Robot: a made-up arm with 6 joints. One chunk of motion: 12 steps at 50 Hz.
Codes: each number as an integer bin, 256 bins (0 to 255) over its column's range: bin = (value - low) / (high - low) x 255, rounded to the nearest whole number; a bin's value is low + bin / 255 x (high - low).
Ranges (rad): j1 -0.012..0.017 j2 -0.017..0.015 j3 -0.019..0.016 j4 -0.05..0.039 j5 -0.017..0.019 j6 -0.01..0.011
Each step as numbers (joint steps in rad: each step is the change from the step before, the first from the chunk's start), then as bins.
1 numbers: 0.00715 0.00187 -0.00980 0.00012 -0.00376 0.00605
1 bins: 168 150 67 144 94 195
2 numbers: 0.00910 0.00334 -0.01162 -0.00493 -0.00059 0.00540
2 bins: 186 162 54 129 116 187
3 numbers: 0.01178 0.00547 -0.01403 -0.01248 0.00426 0.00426
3 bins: 209 179 36 108 151 173
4 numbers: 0.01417 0.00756 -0.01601 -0.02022 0.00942 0.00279
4 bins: 230 196 22 85 187 155
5 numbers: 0.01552 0.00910 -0.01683 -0.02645 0.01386 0.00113
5 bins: 242 208 16 67 219 135
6 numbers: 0.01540 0.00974 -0.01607 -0.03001 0.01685 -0.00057
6 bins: 241 213 21 57 240 115
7 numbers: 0.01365 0.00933 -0.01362 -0.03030 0.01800 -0.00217
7 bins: 226 210 39 56 248 95
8 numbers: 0.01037 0.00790 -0.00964 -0.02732 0.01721 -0.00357
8 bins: 197 198 68 65 242 78
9 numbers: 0.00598 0.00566 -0.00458 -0.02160 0.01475 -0.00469
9 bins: 158 181 105 81 225 64
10 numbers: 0.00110 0.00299 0.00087 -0.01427 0.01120 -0.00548
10 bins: 115 159 145 102 200 55
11 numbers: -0.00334 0.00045 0.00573 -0.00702 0.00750 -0.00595
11 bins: 76 139 180 123 174 49
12 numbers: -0.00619 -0.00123 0.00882 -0.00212 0.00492 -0.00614
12 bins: 51 126 203 137 155 47
